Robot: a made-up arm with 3 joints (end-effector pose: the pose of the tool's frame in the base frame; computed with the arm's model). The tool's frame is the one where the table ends.
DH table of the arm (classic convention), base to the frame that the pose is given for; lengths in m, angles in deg. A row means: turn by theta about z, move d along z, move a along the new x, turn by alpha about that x. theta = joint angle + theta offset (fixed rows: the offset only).
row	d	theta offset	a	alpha
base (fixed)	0.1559	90	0	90
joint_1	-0.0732	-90	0.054	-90
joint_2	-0.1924	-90	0.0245	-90
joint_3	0	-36.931	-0.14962	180
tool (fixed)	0.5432	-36.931	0	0
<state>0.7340 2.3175 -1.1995</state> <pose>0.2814 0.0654 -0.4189 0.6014 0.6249 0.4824 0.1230</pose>
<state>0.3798 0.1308 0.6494</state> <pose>-0.1264 -0.3637 0.5500 0.1580 0.1209 -0.3009 0.9327</pose>
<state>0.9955 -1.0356 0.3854</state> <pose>-0.6017 -0.2260 0.0274 0.4905 -0.3474 -0.3782 0.7041</pose>
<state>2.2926 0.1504 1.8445</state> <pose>-0.0212 -0.3310 -0.2060 0.5242 0.7429 -0.2860 0.3026</pose>
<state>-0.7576 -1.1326 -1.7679</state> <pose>-0.5073 -0.0062 0.5743 -0.5833 -0.0748 0.7321 0.3438</pose>
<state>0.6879 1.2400 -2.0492</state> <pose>0.4923 -0.1807 -0.0293 0.6100 0.0496 0.7565 0.2306</pose>
